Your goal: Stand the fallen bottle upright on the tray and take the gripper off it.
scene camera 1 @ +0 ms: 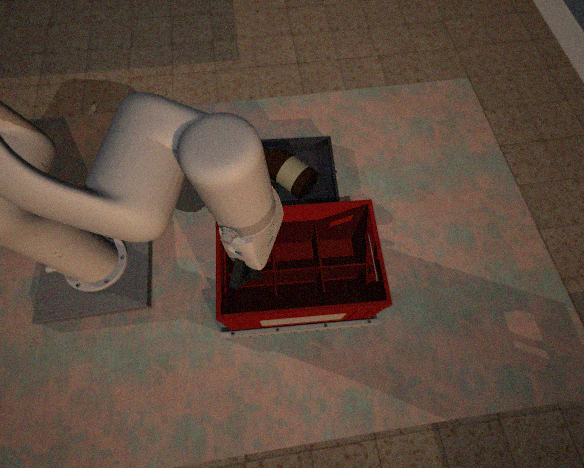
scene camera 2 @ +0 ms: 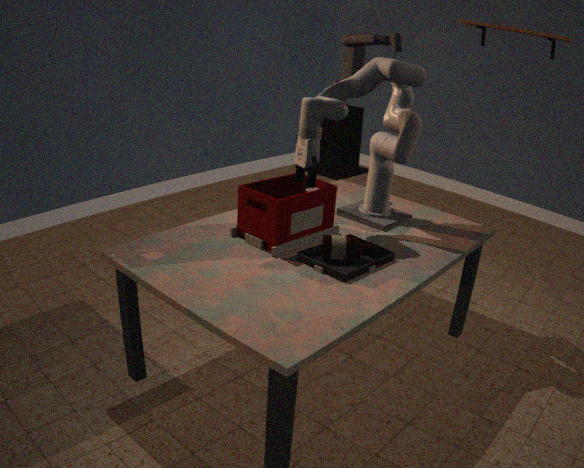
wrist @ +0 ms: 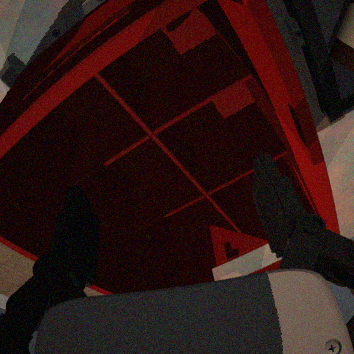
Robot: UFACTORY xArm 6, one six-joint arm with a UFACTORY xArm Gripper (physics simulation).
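The brown bottle with a cream label lies on its side in the dark tray. The arm hides its neck in scene camera 1. A small part of the bottle shows at the right edge of the wrist view, beside the tray wall. My gripper is open and empty. Its fingers point down over the red crate, near the crate's end towards the robot base, apart from the bottle.
The red crate stands right beside the tray, with tall walls and thin dividers inside. Metal strips run along its foot. The robot's base plate is on the table.
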